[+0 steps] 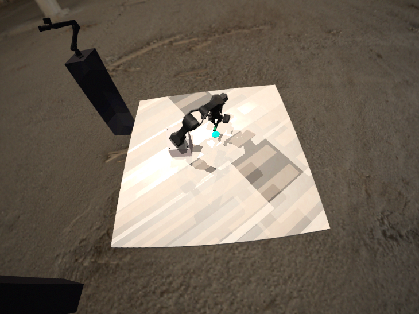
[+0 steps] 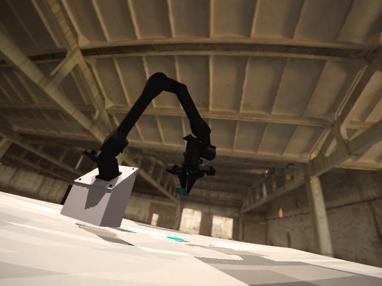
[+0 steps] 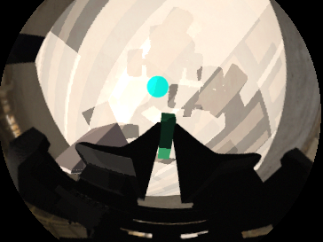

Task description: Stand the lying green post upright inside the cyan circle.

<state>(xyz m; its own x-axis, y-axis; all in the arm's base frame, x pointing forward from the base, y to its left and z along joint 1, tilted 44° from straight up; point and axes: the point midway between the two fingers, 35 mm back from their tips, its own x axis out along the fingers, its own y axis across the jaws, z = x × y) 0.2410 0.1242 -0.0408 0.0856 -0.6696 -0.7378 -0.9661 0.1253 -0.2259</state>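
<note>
My gripper tip is 2 cm past the cyan circle, 4 cm to the right of it and 15 cm above it. Also, from my gripper tip: green post 2 cm to the right.
</note>
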